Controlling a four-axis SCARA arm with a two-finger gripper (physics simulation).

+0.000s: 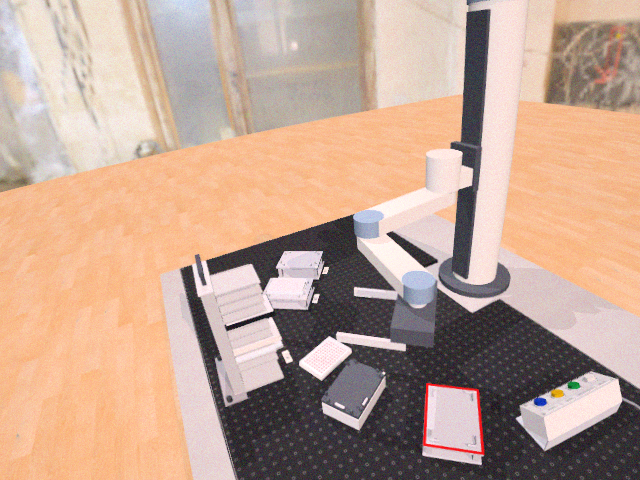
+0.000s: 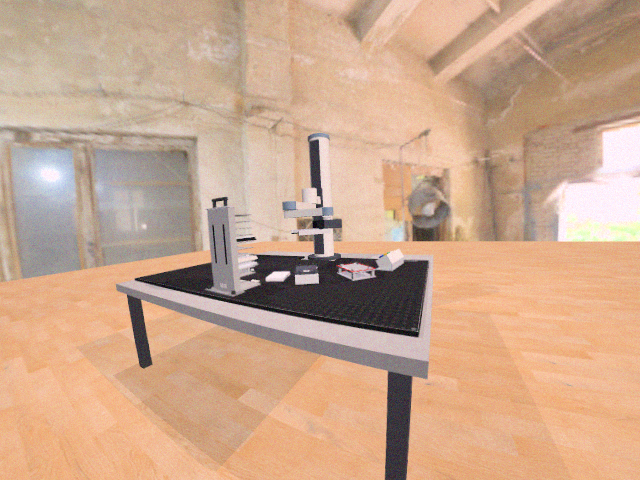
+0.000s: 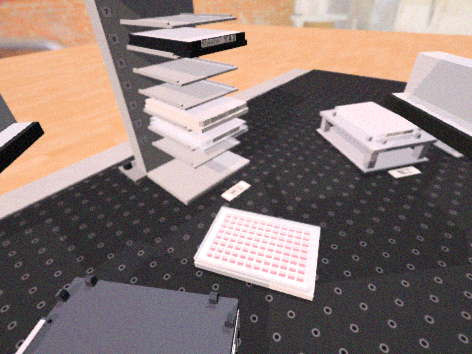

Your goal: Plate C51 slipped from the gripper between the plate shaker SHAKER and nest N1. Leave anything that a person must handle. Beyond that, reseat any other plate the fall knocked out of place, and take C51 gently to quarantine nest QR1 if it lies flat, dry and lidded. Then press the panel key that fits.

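Frame: origin at the arm's base, x ahead, y left, z up, level; millimetres.
Seen in the pictures: gripper, fingertip midpoint: [image 1: 346,312] [image 2: 294,232] [image 3: 219,92]; arm's base, link origin: [image 1: 473,277] [image 2: 324,257].
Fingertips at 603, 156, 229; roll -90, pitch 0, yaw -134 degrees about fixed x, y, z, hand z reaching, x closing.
Pixels of each thing's top centre, then the offset from my fingertips to it, as dx, dy, dz. "pt": a spot on its surface instead.
- Plate C51, top centre: [image 3: 260,241] [image 1: 325,355] [image 2: 278,274] +37, -85, -200
- dark-topped shaker, surface spot: [image 3: 150,320] pt +40, +50, -162
- white plate, top centre: [image 3: 374,116] [image 1: 286,284] +20, -412, -158
- nearer white nest, top centre: [image 3: 374,118] [image 1: 287,285] +20, -412, -162
- Red-rimmed nest QR1, top centre: [image 1: 453,414] [image 2: 355,265] -116, +254, -170
- black-sided plate, top centre: [image 3: 184,32] [image 1: 247,309] +205, -156, -7
- panel, top centre: [image 1: 576,391] [image 2: 390,251] -355, +376, -133
Plate C51 [image 1: 325,357] [image 2: 277,276] [image 3: 260,250] lies flat and upright on the black mat, pink wells showing; its rim looks like a clear lid's, but I cannot be sure. No liquid shows around it. The dark-topped shaker [image 1: 354,390] [image 2: 306,269] [image 3: 150,320] stands beside it and bears no plate. A white plate [image 1: 287,287] [image 3: 377,120] rests on the nearer white nest [image 1: 289,303] [image 3: 422,141]; its exact seating is unclear. Red-rimmed nest QR1 [image 1: 452,418] [image 2: 356,268] is empty. My gripper [image 1: 345,314] [image 3: 219,92] is open and empty, raised above the mat behind C51.
The hotel [image 1: 219,330] [image 2: 222,248] [image 3: 117,85] stands at the left edge, with a black-sided plate [image 3: 190,40] high up and two pale plates lower. Another white nest [image 1: 300,263] stands behind the nearer one. The panel [image 1: 571,410] [image 2: 390,259] has blue, yellow, green and white keys.
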